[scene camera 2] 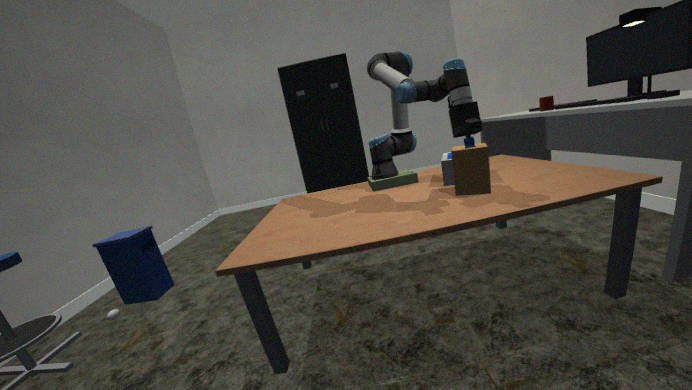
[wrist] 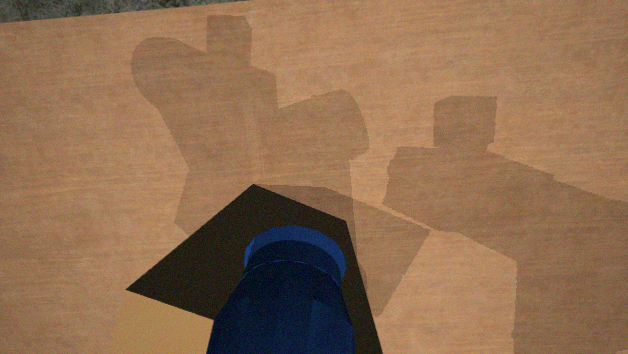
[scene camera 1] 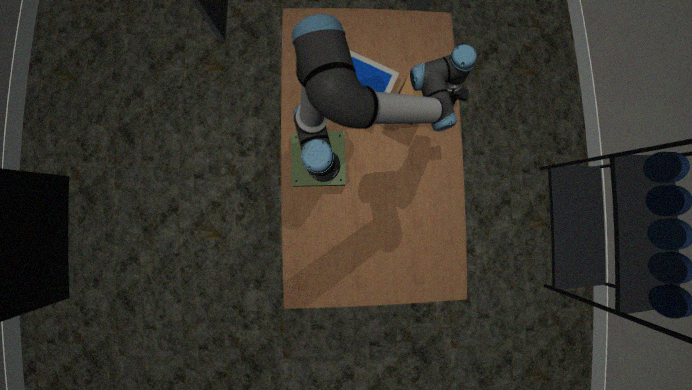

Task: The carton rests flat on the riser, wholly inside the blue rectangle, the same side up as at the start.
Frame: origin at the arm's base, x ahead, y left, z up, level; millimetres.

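Seen in the pictures: end effector, tool point: [scene camera 2: 470, 147] [wrist: 294, 266]; arm's base, origin of the base link: [scene camera 2: 385, 176].
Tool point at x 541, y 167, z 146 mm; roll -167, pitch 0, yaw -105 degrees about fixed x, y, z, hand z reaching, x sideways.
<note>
Pixels of each thing's top centre, then the offset from my tool point to it. Level surfaces: height alone.
- tan carton, middle of its top: [scene camera 2: 468, 146] [scene camera 1: 417, 91] dx -96, dy +63, dz -13 mm
- grey-white riser, middle of its top: [scene camera 1: 365, 79] [scene camera 2: 463, 154] dx -295, dy +174, dz -73 mm
- blue rectangle, middle of its top: [scene camera 1: 365, 79] [scene camera 2: 463, 154] dx -295, dy +174, dz -73 mm
- wooden table, its level: dz -193 mm
The tan carton [scene camera 1: 411, 88] [scene camera 2: 472, 171] [wrist: 159, 326] stands upright on the table, beside the riser. In scene camera 1 the arm covers most of it. The grey-white riser [scene camera 1: 394, 79] [scene camera 2: 447, 173] is partly hidden by the arm and the carton. The blue rectangle [scene camera 1: 369, 75] [scene camera 2: 449, 156] on its top shows no carton on it. My gripper [scene camera 2: 469, 143] [wrist: 295, 250], a blue suction cup, is at the carton's upper edge, over its dark side in the wrist view. Suction is off and it holds nothing. Whether it touches the carton is unclear.
The arm's green base plate [scene camera 1: 337, 175] [scene camera 2: 407, 179] is on the wooden table [scene camera 1: 380, 280] [scene camera 2: 320, 230] [wrist: 560, 45]. A desk [scene camera 2: 615, 132] with a monitor [scene camera 2: 635, 50] stands beyond the table, and a blue bin [scene camera 2: 137, 272] stands on the floor. Arm shadows cross the table.
</note>
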